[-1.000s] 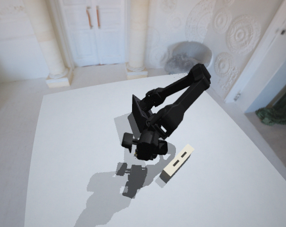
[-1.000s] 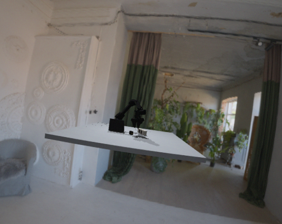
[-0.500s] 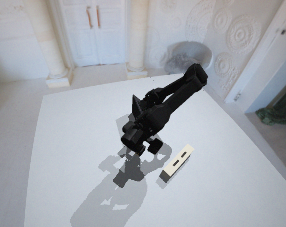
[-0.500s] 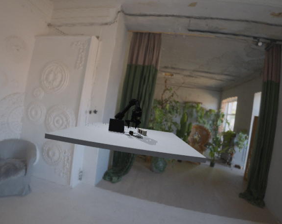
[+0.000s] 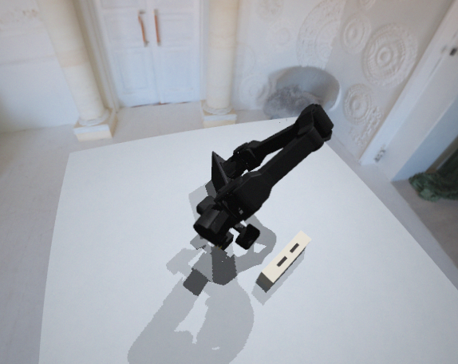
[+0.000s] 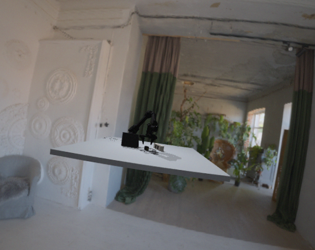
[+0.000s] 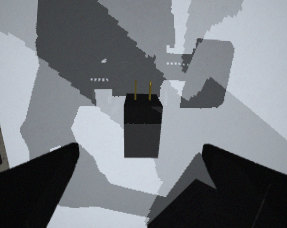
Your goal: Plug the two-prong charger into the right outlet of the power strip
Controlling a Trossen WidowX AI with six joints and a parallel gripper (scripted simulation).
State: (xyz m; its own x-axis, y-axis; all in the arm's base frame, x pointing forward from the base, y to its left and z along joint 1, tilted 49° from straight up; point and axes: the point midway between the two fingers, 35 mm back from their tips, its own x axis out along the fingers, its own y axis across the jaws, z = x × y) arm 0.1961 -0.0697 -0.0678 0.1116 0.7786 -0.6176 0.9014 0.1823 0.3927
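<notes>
The two-prong charger lies 4 cm below my gripper tip, 2 cm to the right of it and 1 cm ahead of it.
</notes>
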